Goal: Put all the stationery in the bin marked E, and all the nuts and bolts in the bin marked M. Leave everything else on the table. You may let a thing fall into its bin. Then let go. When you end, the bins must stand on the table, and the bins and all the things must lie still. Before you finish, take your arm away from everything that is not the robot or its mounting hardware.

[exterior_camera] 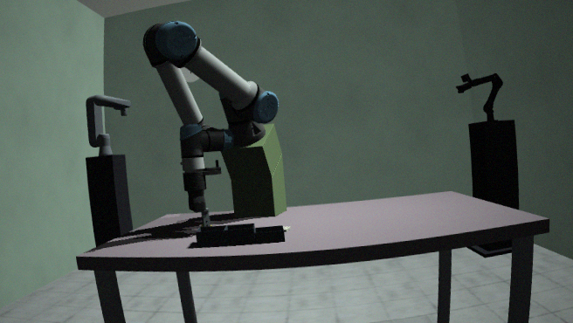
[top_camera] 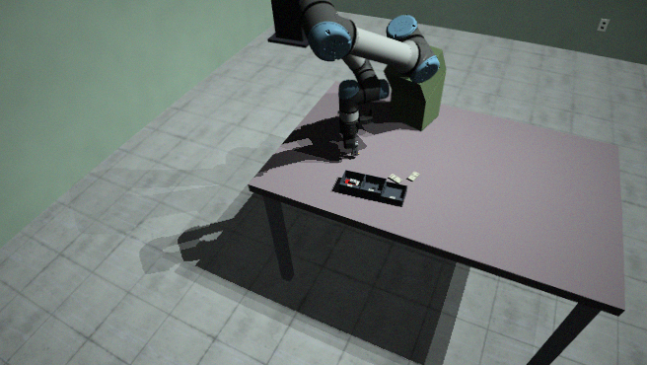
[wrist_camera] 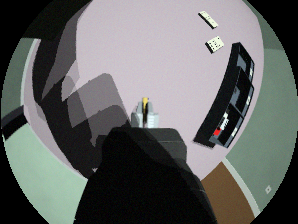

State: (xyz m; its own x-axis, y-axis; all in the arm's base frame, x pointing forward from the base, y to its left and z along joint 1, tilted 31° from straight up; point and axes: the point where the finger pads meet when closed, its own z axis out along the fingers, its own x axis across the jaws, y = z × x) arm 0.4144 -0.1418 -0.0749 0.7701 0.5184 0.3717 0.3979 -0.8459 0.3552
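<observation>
Now: the small grey object 16 cm ahead of my hand, 6 cm to the left of it and 1 cm below it. Also, from my hand: red item (16 cm ahead, 6 cm to the left, 2 cm below); yellow thing (1 cm to the right, 1 cm below).
</observation>
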